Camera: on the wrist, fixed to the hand. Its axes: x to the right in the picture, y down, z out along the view.
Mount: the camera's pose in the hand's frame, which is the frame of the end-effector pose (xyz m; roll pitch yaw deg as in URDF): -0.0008 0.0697 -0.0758 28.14 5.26 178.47
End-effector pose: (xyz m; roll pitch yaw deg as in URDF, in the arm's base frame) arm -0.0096 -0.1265 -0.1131 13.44 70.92 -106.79
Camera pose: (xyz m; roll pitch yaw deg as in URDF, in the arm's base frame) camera 0.0879 -0.0989 -0.1311 20.97 -66.01 66.55
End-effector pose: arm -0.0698 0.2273 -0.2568 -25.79 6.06 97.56
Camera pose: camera -0.0978 0.2123 -0.3547 53.95 -0.66 -81.53
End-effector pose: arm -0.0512 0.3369 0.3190 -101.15 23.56 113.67
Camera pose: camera 0.0382 0.3518 0.2701 127.02 -22.97 -60.40
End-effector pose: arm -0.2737 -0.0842 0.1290 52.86 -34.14 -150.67
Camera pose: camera -0.2181 -0.1705 0.1367 -28.28 35.94 23.01
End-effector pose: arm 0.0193 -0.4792 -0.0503 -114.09 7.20 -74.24
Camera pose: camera -0.0760 -0.5010 -0.0826 141.58 -7.92 111.24
